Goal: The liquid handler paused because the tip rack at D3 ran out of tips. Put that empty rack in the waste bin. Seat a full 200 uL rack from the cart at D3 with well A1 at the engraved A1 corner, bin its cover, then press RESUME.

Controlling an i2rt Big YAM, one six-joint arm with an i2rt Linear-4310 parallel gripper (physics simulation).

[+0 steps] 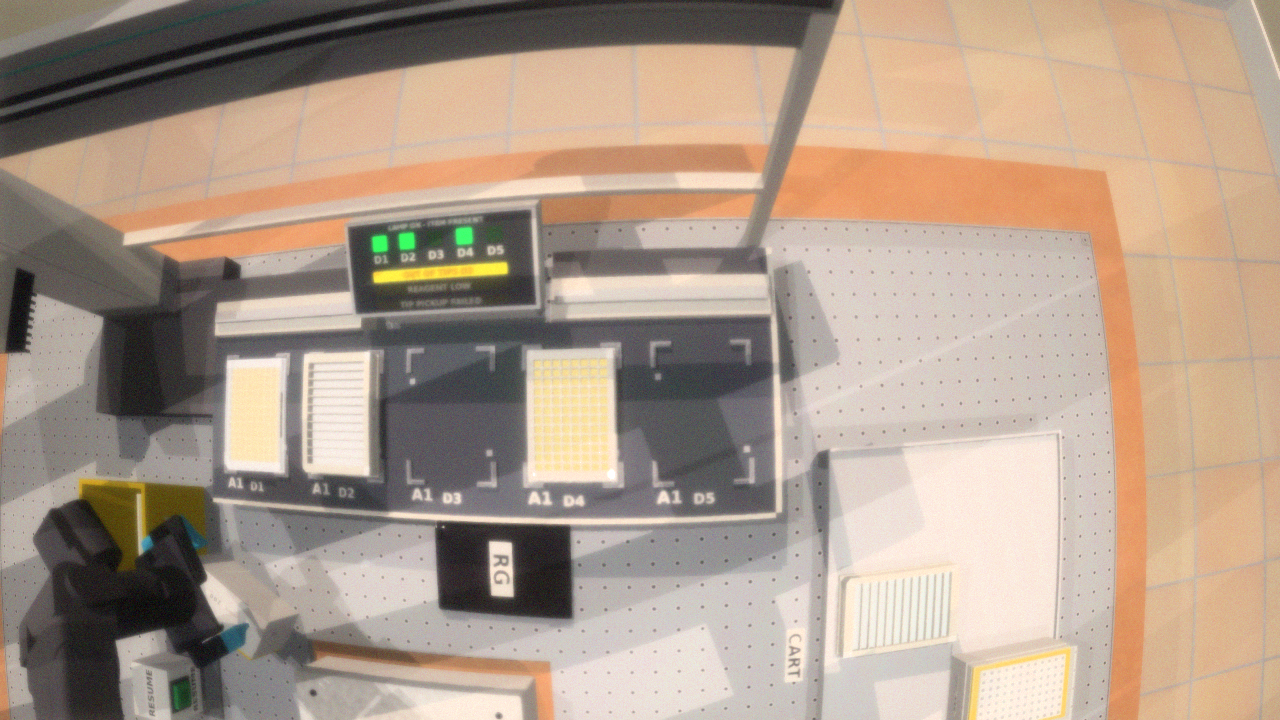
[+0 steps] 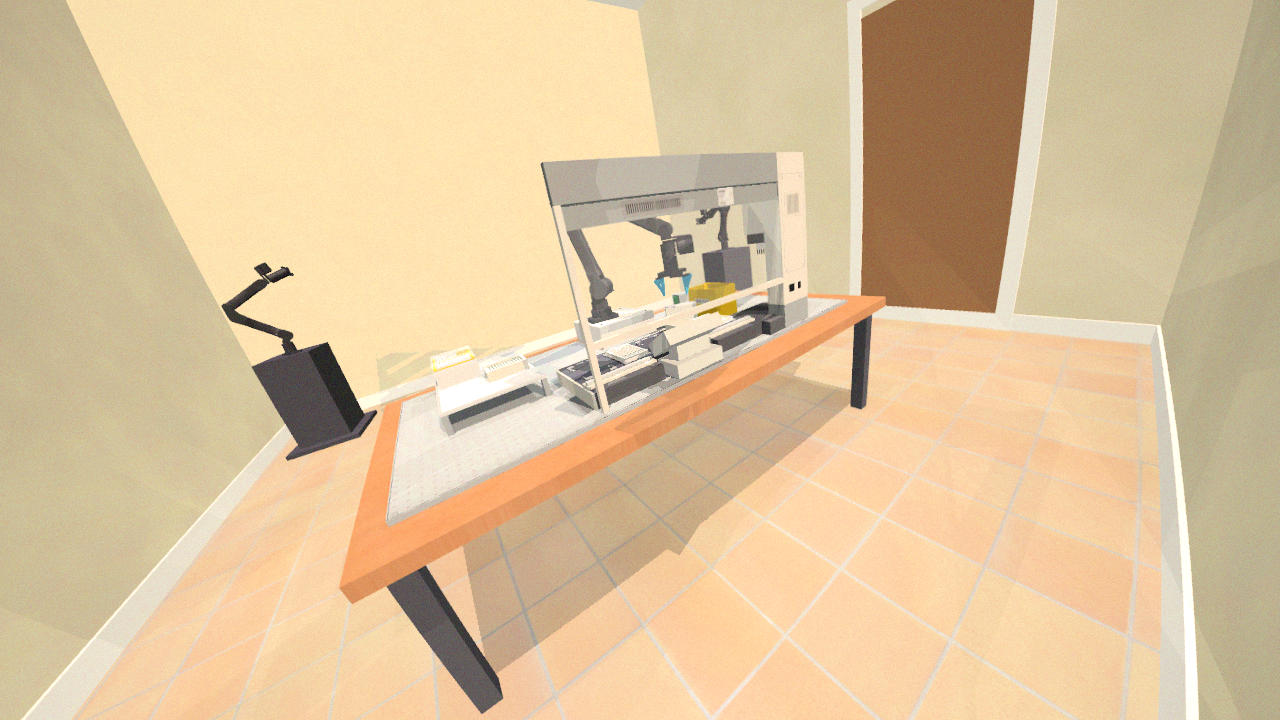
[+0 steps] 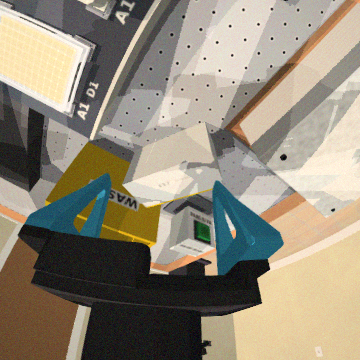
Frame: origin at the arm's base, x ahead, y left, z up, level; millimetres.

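Where they show: gripper, between the fingertips: (image 1: 224, 585) (image 2: 675, 295) (image 3: 161, 181).
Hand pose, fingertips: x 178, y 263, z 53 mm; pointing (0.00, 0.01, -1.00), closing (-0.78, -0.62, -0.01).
Observation:
Each offset is from my fingertips to the top centre of the thing. "spot": to the spot under its first point.
My gripper (image 1: 213, 586) (image 2: 674, 293) (image 3: 161, 181) is open and holds nothing. Its blue fingers stand apart above a pale rack-like box {dx -44, dy +38, dz -51 mm} (image 1: 252, 604) (image 3: 172, 162), which is tilted beside the yellow waste bin {dx -4, dy +177, dz -1 mm} (image 1: 105, 503) (image 2: 726, 300) (image 3: 87, 175). Which rack it is, I cannot tell. The bin's inside is hidden. Slot D3 {spot: dx +160, dy -183, dz -85 mm} (image 1: 410, 473) is empty, with corner brackets showing. On the cart {dx +36, dy -763, dz -70 mm} (image 1: 1002, 501), a ribbed pale rack {dx +79, dy -689, dz -45 mm} (image 1: 897, 611) stands near a yellow-rimmed rack {dx -8, dy -838, dz -6 mm} (image 1: 1022, 685). The RESUME button {dx -174, dy +102, dz -41 mm} (image 1: 181, 692) (image 3: 202, 231) is green. The display {spot: dx +368, dy -204, dz -20 mm} (image 1: 443, 257) shows a yellow bar and lit lamps for D1, D2 and D4.
Yellow-welled labware {dx +188, dy +27, dz -76 mm} (image 1: 255, 416) (image 3: 37, 57) sits at D1, a ribbed item {dx +206, dy -95, dz -59 mm} (image 1: 341, 413) at D2 and a yellow-welled rack {dx +242, dy -341, dz -76 mm} (image 1: 571, 414) at D4. A black RG block {dx +74, dy -281, dz -122 mm} (image 1: 460, 570) stands before the deck. The instrument frame {spot: dx +447, dy -498, dz +154 mm} (image 1: 787, 134) (image 2: 577, 295) rises around the deck.

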